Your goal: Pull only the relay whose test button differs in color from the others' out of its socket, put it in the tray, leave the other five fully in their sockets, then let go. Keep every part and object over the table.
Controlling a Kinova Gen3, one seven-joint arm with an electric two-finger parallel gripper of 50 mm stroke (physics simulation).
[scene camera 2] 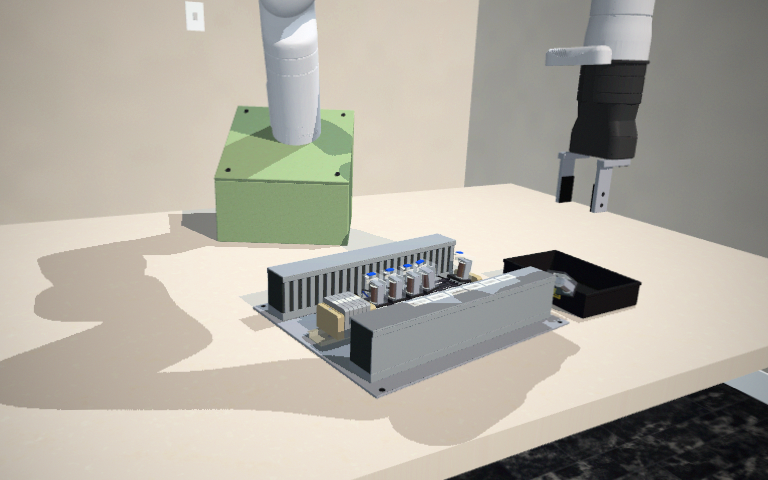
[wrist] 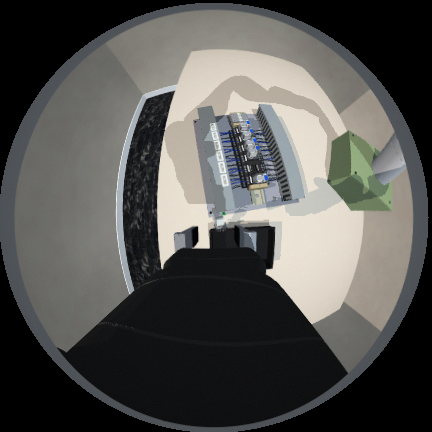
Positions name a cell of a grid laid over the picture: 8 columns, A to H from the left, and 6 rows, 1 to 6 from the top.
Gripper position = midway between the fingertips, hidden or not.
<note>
I see my gripper (scene camera 2: G3) and a relay (scene camera 2: E4).
My gripper is seen too in the wrist view (wrist: D4).
</note>
